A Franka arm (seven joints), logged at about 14 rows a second.
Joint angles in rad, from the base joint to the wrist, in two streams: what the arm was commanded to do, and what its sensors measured. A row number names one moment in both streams.
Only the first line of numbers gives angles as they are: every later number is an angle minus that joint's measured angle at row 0.
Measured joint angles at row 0:
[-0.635 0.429 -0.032 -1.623 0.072 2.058 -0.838]
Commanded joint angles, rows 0 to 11:
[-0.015 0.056 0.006 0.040 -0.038 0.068 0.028]
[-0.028 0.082 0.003 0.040 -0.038 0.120 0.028]
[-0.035 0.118 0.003 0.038 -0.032 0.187 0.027]
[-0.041 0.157 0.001 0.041 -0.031 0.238 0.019]
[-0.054 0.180 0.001 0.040 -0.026 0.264 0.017]
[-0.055 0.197 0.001 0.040 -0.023 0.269 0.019]
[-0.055 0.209 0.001 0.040 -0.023 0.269 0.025]
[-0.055 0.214 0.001 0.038 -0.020 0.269 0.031]
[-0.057 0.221 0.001 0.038 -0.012 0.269 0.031]
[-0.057 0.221 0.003 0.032 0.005 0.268 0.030]
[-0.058 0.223 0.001 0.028 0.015 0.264 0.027]
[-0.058 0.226 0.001 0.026 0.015 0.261 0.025]
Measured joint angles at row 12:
[-0.048 0.219 -0.006 0.009 -0.001 0.275 0.020]
